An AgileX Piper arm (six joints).
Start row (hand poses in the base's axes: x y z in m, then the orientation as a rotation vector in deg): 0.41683, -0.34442, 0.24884, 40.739, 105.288, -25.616
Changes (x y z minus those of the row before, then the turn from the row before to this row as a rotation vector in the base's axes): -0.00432, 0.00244, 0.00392, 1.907, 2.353, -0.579; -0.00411, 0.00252, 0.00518, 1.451, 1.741, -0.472; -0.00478, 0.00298, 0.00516, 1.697, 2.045, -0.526; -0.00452, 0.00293, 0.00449, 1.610, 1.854, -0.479; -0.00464, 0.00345, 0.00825, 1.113, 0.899, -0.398; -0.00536, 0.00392, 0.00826, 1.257, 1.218, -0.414; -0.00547, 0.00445, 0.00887, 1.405, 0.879, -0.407; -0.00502, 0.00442, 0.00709, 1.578, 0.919, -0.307; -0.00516, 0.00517, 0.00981, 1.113, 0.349, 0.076; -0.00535, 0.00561, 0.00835, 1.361, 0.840, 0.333; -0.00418, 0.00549, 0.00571, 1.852, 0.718, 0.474; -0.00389, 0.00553, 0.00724, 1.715, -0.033, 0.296
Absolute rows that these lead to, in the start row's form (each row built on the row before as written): 0.41251, -0.34198, 0.25276, 42.337, 107.976, -25.296; 0.40840, -0.33946, 0.25794, 43.594, 109.962, -25.037; 0.40362, -0.33648, 0.26310, 45.044, 112.297, -24.708; 0.39910, -0.33355, 0.26759, 46.413, 114.434, -24.329; 0.39446, -0.33010, 0.27584, 47.457, 115.532, -23.912; 0.38910, -0.32618, 0.28410, 48.592, 116.966, -23.512; 0.38363, -0.32173, 0.29297, 49.830, 118.139, -22.782; 0.37861, -0.31731, 0.30006, 51.067, 119.439, -21.833; 0.37345, -0.31214, 0.30987, 51.632, 120.185, -20.845; 0.36810, -0.30653, 0.31822, 52.058, 121.560, -19.716; 0.36392, -0.30104, 0.32393, 52.606, 123.038, -17.926; 0.36003, -0.29551, 0.33117, 53.246, 123.696, -15.960
